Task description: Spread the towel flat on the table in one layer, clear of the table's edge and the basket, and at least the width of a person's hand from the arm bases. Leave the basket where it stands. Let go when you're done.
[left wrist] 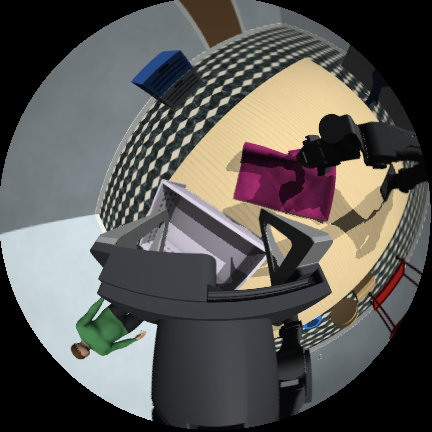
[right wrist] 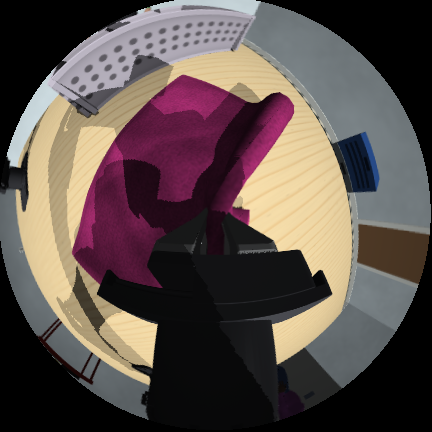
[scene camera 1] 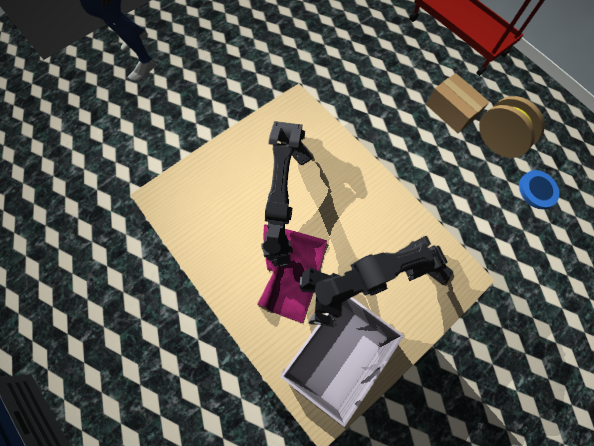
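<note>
The magenta towel (scene camera 1: pixel 295 290) (left wrist: pixel 250 185) (right wrist: pixel 170 145) lies bent and rumpled on the table (scene camera 1: pixel 215 200) (left wrist: pixel 300 100) (right wrist: pixel 300 200). One side is rolled up into a ridge that runs to my right gripper. My right gripper (left wrist: pixel 293 161) (right wrist: pixel 214 212) is shut on the towel, with a strip of cloth between its fingertips; its arm hides part of the towel in scene camera 1. My left gripper (scene camera 1: pixel 322 320) (left wrist: pixel 213 213) is open and empty, above the basket's edge. The basket (scene camera 1: pixel 325 347) (left wrist: pixel 210 230) (right wrist: pixel 160 45) stands near the towel's lower end in scene camera 1.
In scene camera 1, the right arm's base (scene camera 1: pixel 286 134) is at the table's upper part and the left arm's base (scene camera 1: pixel 440 265) at its right. On the floor beyond the table are a cardboard box (scene camera 1: pixel 455 105), a blue ring-shaped object (scene camera 1: pixel 525 197) and a red cart (scene camera 1: pixel 472 25).
</note>
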